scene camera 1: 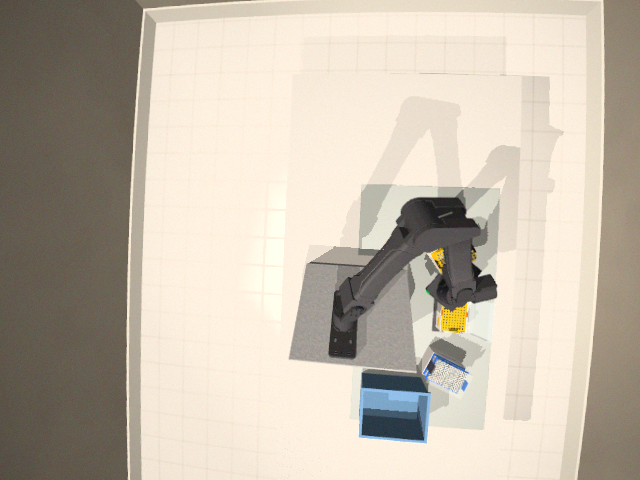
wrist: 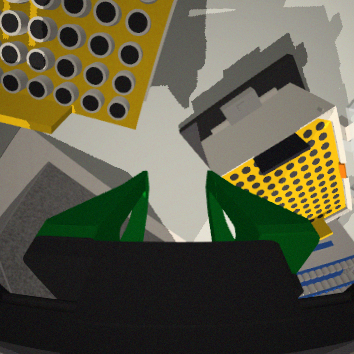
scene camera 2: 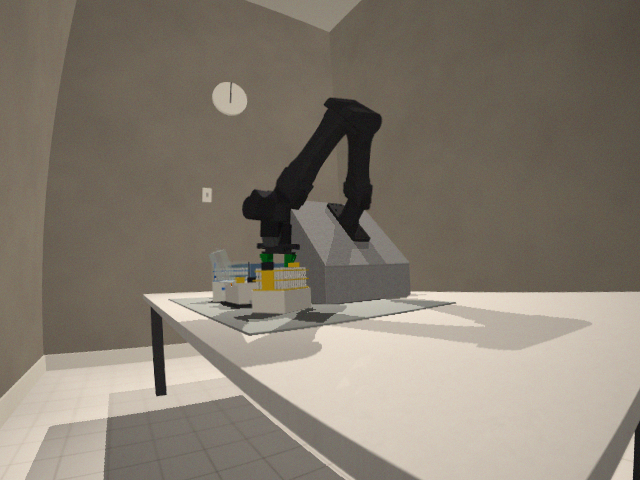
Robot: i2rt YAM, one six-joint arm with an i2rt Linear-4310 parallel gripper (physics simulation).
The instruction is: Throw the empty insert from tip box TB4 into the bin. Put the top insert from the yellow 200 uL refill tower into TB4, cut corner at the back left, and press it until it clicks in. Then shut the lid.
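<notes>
The yellow refill tower stands at the upper left of the wrist view, its top insert showing open-ended tubes. A white tip box sits to the right in that view, with a yellow perforated insert seated in it and a dark piece at one edge. Its TB4 label cannot be read. My gripper is partly open and empty, between tower and box in the wrist view. The arm hides its fingertips from above. The blue bin stands near the grey pedestal.
A box with blue trim and white tips stands beyond the yellow-insert box, near the bin. The sloped grey pedestal carries the arm. A pale mat lies under the boxes. A clear lid shows faintly beside the yellow-insert box.
</notes>
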